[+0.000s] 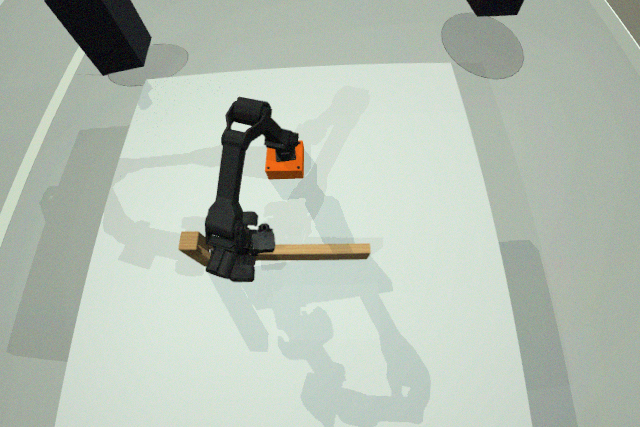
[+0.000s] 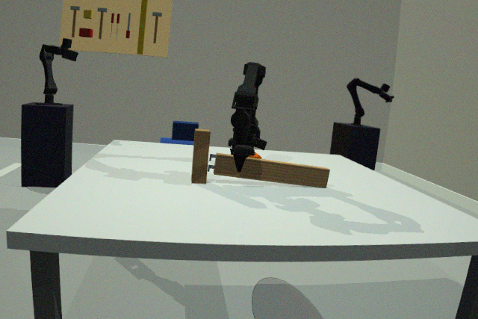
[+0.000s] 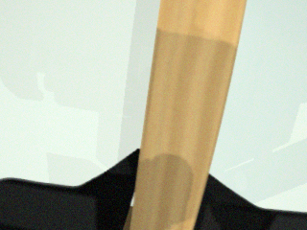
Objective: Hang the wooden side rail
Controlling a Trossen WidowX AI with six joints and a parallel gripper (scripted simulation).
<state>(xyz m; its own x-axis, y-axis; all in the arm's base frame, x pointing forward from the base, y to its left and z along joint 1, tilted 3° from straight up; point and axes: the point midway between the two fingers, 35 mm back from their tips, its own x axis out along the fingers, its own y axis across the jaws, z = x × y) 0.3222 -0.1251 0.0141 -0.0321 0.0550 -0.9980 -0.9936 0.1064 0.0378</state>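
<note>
My gripper tip is now 130 mm to the left of the headboard post, 40 mm below it and 10 mm past it.
</note>
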